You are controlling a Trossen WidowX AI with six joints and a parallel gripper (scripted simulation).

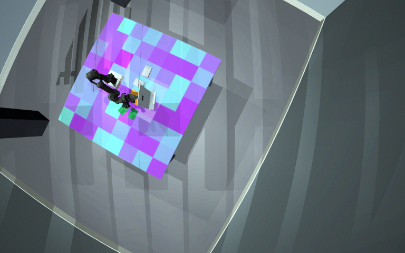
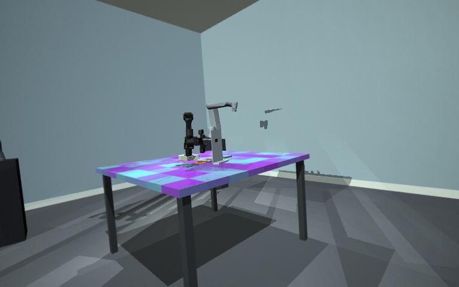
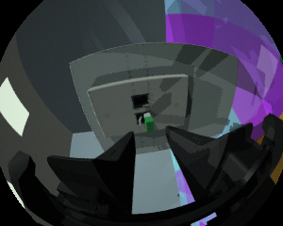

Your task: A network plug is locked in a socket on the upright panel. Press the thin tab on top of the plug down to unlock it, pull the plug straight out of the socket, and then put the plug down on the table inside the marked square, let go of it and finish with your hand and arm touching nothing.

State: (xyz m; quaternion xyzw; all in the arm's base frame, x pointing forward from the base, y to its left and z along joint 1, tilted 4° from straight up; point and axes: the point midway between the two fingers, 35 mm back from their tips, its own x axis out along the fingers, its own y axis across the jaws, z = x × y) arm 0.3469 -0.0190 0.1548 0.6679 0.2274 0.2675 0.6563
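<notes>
The network plug lies 2 cm ahead of my gripper tip and 1 cm to the left of it. Also, from my gripper tip: grey upright panel: 6 cm below, 4 cm ahead, 2 cm to the left.
</notes>
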